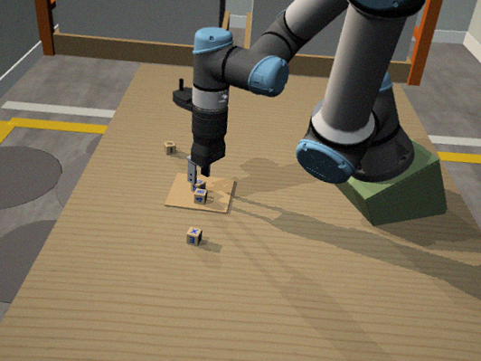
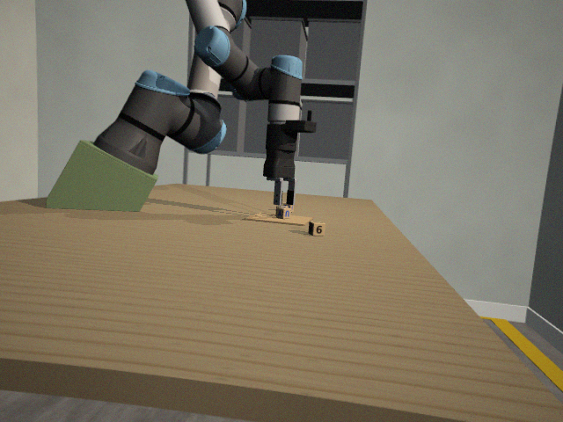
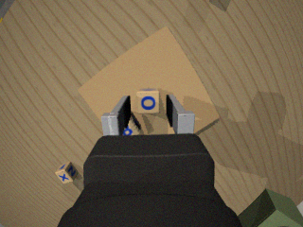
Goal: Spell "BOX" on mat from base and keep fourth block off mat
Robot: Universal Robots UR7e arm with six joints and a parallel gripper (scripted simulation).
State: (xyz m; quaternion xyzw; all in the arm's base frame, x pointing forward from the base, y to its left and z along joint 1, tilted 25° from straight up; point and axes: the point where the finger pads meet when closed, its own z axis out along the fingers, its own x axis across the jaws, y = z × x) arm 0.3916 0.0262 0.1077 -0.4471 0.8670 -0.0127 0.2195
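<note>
The O block lies 4 cm below my hand. From my hand the other things lie so: B block (4 cm to the left, 4 cm below, 1 cm behind); then X block (18 cm to the left, 4 cm below, 2 cm behind); then mat (5 cm below, 1 cm behind).
</note>
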